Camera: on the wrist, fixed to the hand. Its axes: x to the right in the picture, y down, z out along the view.
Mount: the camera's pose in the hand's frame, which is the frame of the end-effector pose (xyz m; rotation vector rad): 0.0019 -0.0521 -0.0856 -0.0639 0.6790 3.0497
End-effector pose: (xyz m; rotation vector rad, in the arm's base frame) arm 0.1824 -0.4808 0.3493 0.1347 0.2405 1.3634
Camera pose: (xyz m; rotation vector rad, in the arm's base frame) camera 0.2110 -0.4933 0.2541 0.0997 -0.2161 -1.7642
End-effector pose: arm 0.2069 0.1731 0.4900 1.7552 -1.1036 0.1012
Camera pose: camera 0.2796 0.2419 0.4956 -1.3789 -1.8121 1.9319
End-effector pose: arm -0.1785 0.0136 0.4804 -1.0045 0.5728 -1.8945
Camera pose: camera -0.2753 0.0372 0.4701 0.8476 1.1394 0.7700
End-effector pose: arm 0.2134 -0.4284 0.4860 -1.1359 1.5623 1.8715
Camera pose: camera 0.2785 -0.4968 0.4523 -0.8545 -0.9494 -0.3152
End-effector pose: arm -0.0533 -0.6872 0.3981 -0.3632 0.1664 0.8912
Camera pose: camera -0.0106 -0.7479 0.3307 0.0861 -0.8828 -2.0673
